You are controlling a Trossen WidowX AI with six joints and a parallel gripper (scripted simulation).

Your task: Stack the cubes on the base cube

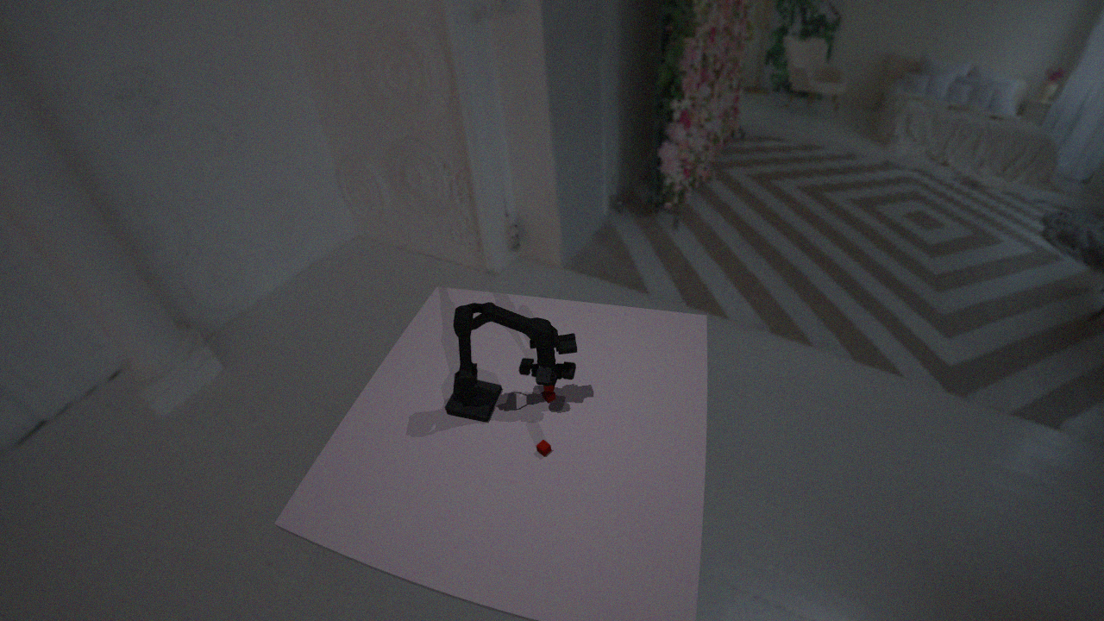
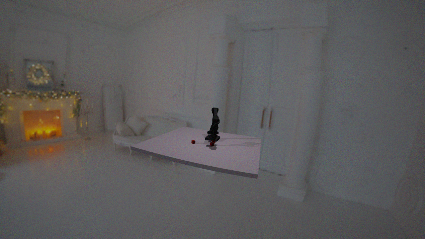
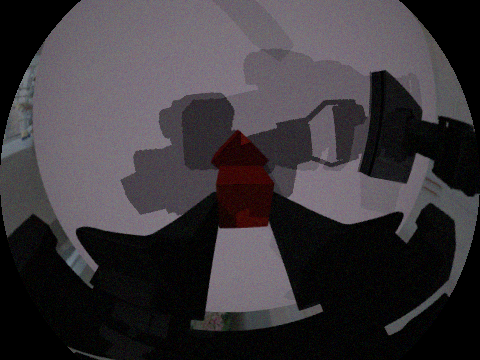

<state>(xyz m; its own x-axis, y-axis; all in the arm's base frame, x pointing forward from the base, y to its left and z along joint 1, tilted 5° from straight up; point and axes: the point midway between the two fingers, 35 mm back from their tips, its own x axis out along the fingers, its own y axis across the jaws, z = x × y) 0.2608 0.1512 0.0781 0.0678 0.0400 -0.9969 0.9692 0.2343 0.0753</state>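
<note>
My gripper tip is now 8 cm short of the red cube, 23 cm to the left of it and 4 cm above it.
</note>
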